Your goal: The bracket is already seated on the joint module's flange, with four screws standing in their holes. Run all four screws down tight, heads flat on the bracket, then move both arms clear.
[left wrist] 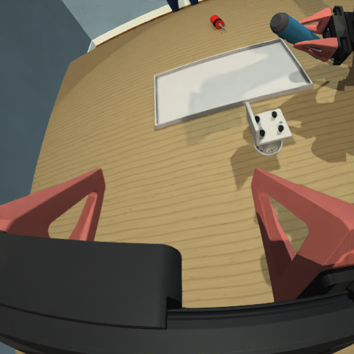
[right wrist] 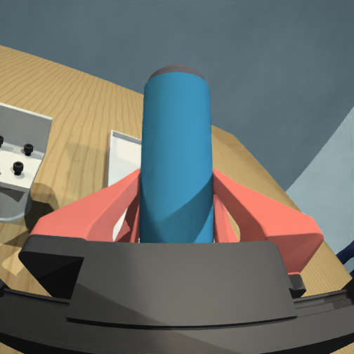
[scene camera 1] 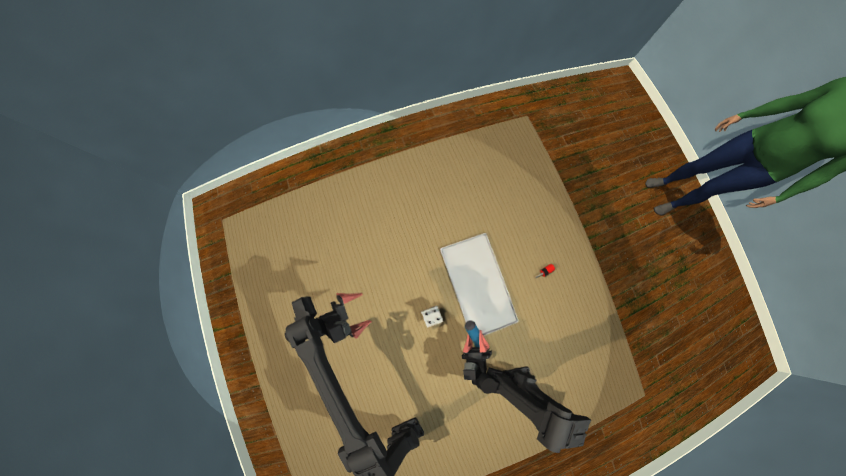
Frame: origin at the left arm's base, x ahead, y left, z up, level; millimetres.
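Seen in the pictures: left gripper, fingertip midpoint: point(scene camera 1: 366, 307); right gripper, fingertip midpoint: point(scene camera 1: 474, 330); left arm's base at its link origin: point(scene camera 1: 407, 430); right arm's base at its link origin: point(scene camera 1: 516, 377).
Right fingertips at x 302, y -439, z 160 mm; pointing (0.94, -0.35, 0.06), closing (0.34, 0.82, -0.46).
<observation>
Pixels of each thing's top centre, then the offset from my right fingertips to it. "spot": a spot on its surface instead.
- blue cylindrical tool handle at a spot on its surface: point(scene camera 1: 473, 332) spot: 6 mm ahead, 11 mm left, 44 mm up
- shallow white tray at its top centre: point(scene camera 1: 479, 285) 131 mm ahead, 125 mm right, 145 mm down
- black screwdriver at its top centre: point(scene camera 1: 545, 272) 42 mm ahead, 417 mm right, 126 mm down
The white bracket point(scene camera 1: 432, 317) point(left wrist: 272, 127) point(right wrist: 19, 169) sits on the round joint module point(left wrist: 269, 148) point(right wrist: 14, 205). Four black screws stand in its plate in the left wrist view, their heads above the surface; one screw point(right wrist: 28, 149) shows clearly in the right wrist view. My right gripper point(scene camera 1: 476, 344) point(left wrist: 292, 35) point(right wrist: 176, 177) is shut on a blue cylindrical tool handle point(scene camera 1: 473, 332) point(left wrist: 295, 30) point(right wrist: 177, 145) with a dark cap, held above the table, to the right of the bracket in the scene view. My left gripper point(scene camera 1: 362, 312) point(left wrist: 177, 176) is open and empty, left of the bracket.
A shallow white tray point(scene camera 1: 507, 292) point(left wrist: 156, 102) point(right wrist: 109, 160) lies beside the bracket. A red and black screwdriver point(scene camera 1: 547, 270) point(left wrist: 217, 22) lies beyond the tray. A person in green point(scene camera 1: 798, 142) stands off the table at the far right.
</observation>
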